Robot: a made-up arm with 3 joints. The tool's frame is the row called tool. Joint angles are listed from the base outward.
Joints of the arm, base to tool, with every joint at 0 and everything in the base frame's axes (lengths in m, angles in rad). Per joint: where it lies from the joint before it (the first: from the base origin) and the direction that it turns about. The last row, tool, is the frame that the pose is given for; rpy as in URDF.
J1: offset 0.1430 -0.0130 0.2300 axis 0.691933 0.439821 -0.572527
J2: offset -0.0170 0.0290 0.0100 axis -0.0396 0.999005 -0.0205
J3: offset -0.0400 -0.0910 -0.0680 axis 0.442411 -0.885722 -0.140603
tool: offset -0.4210 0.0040 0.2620 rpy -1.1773 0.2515 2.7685
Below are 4 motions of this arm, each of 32 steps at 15 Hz.
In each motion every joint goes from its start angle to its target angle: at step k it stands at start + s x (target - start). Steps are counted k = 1, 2, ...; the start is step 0. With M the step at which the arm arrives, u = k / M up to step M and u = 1 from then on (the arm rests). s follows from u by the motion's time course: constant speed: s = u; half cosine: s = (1 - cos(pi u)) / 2; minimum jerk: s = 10 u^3 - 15 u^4 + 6 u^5.
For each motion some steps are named. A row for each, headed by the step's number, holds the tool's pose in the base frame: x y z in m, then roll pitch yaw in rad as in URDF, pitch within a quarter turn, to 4 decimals.
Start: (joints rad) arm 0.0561 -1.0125 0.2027
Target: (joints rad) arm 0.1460 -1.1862 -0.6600
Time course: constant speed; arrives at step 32
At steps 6, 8, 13, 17, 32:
6: -0.2731 -0.0476 -0.0684 -2.1230 1.0577 2.0706
8: -0.2814 -0.0436 -0.0507 -2.0369 1.0499 2.1292
13: -0.2988 -0.0318 -0.0050 -1.8336 1.0191 2.2637
17: -0.3090 -0.0205 0.0328 -1.6863 0.9841 2.3554
32: -0.3160 0.0332 0.1785 -1.2570 0.7965 2.5705

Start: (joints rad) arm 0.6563 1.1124 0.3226
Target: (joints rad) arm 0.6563 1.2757 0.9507
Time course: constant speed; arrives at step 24
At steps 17, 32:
17: -0.0603 -0.1632 0.7381 -1.1617 -0.8133 2.1423
32: -0.0982 -0.1221 0.7394 -1.1925 -0.7275 2.0530

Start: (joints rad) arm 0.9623 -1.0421 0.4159
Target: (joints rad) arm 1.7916 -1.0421 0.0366
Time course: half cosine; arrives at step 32
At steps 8, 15, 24, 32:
8: -0.2063 0.3707 0.1207 -2.1290 0.3376 1.4117
15: -0.1709 0.4053 0.2712 -1.8865 0.1595 1.3866
24: -0.0877 0.3875 0.4600 -1.5846 -0.0931 1.2966
32: -0.0509 0.3628 0.5205 -1.4746 -0.1862 1.2461

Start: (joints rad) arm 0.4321 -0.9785 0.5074
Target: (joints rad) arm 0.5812 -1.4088 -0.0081
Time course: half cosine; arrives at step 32
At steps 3, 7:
3: -0.2231 0.1342 -0.1343 -2.6075 0.7322 1.5227
7: -0.2225 0.1373 -0.1297 -2.5869 0.7406 1.5215

